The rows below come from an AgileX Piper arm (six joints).
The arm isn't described. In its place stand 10 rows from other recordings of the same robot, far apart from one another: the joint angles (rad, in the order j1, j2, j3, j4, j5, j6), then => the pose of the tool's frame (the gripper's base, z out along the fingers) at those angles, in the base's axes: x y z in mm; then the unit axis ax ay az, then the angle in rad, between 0 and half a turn.
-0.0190 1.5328 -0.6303 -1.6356 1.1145 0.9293 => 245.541, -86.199, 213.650, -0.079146, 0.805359, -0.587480, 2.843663
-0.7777 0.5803 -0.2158 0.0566 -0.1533 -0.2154 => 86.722, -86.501, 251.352, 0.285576, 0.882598, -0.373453, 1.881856
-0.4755 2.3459 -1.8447 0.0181 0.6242 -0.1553 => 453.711, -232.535, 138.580, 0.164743, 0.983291, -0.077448, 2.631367
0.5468 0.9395 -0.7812 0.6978 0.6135 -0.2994 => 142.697, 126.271, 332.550, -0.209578, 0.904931, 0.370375, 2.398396
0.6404 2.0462 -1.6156 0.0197 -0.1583 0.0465 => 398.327, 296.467, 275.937, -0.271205, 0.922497, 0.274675, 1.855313
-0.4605 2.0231 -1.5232 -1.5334 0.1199 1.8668 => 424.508, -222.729, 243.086, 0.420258, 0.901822, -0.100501, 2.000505
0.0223 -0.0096 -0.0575 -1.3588 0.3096 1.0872 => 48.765, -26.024, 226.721, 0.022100, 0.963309, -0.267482, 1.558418
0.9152 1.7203 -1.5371 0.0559 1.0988 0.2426 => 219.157, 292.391, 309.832, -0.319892, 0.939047, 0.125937, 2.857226
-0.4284 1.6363 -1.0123 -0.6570 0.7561 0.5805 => 271.016, -165.689, 216.591, 0.279569, 0.928659, -0.243788, 2.840773
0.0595 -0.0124 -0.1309 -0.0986 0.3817 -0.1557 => 46.277, -0.586, 223.256, -0.136489, 0.985739, -0.098439, 1.731590
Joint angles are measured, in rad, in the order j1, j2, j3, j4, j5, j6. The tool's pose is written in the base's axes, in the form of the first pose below.
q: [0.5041 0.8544 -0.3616 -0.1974 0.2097 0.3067]
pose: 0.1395 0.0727 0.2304 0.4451 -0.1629 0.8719 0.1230
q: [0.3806 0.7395 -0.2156 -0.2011 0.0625 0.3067]
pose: 0.1247 0.0487 0.2123 0.4973 -0.1145 0.8519 0.1179
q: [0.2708 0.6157 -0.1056 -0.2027 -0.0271 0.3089]
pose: 0.1091 0.0308 0.1996 0.5438 -0.0699 0.8295 0.1061
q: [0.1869 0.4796 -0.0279 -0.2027 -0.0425 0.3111]
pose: 0.0939 0.0185 0.1898 0.5774 -0.0343 0.8108 0.0894
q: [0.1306 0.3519 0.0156 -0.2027 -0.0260 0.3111]
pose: 0.0825 0.0113 0.1854 0.6069 -0.0104 0.7912 0.0750
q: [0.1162 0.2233 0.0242 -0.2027 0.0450 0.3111]
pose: 0.0729 0.0077 0.1864 0.6277 -0.0001 0.7755 0.0673
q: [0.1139 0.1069 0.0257 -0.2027 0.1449 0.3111]
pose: 0.0641 0.0047 0.1852 0.6350 0.0080 0.7701 0.0603
